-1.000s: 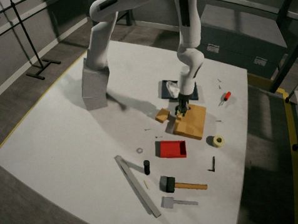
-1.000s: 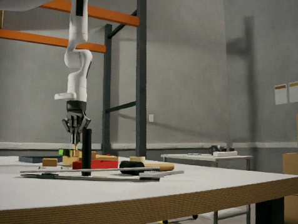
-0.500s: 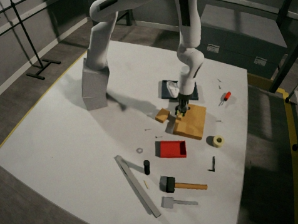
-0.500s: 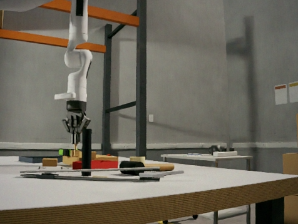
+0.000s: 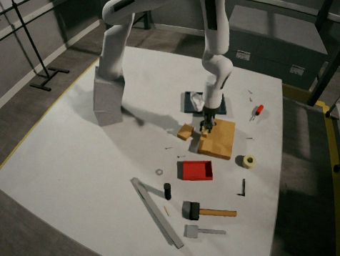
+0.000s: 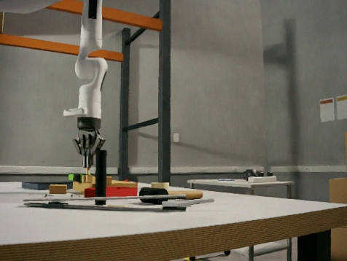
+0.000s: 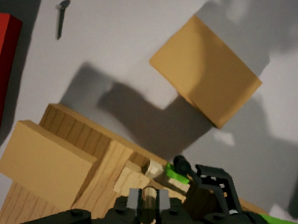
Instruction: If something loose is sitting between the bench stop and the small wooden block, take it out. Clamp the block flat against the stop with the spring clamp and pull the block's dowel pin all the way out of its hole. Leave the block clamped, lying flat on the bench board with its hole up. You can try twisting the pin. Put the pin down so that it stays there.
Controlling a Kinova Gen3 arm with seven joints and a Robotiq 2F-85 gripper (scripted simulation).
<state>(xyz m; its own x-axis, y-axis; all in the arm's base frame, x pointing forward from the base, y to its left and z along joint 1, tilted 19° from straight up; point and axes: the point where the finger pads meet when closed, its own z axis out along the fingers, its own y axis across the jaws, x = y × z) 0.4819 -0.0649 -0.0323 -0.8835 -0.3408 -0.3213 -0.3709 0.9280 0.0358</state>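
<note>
Now: hand 2 cm above the dowel pin. The rest, counted from my hand: pale wooden block 5 cm below; then wooden bench board 6 cm ahead, 7 cm below; then tan wooden block 9 cm behind, 1 cm to the left, 8 cm below.
</note>
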